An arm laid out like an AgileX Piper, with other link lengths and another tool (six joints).
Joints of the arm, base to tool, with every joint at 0 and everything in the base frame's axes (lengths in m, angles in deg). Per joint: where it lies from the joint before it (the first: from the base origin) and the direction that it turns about. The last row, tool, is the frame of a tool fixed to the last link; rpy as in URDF.
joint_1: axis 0 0 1 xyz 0 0 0.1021
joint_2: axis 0 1 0 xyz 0 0 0
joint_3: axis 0 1 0 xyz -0.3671 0 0.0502
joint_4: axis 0.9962 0 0.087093 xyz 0.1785 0 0.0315
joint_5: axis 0 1 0 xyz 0 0 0
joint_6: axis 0.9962 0 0.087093 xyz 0.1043 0 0.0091
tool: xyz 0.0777 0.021 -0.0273 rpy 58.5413 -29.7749 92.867
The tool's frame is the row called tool.
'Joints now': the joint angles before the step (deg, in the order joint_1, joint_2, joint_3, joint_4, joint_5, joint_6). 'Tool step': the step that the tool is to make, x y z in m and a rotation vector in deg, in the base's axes. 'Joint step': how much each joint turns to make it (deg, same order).
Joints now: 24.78 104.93 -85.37 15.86 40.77 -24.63
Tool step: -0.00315 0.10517 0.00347 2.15 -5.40 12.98
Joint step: 12.71 7.59 -13.37 -0.92 0.08 -0.09
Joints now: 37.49 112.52 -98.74 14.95 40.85 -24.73
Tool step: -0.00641 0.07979 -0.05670 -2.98 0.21 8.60
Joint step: 8.23 11.69 -9.28 -2.03 -0.27 -0.12
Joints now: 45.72 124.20 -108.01 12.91 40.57 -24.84
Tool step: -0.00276 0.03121 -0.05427 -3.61 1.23 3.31
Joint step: 3.00 7.75 -3.69 -1.49 -0.58 -0.11
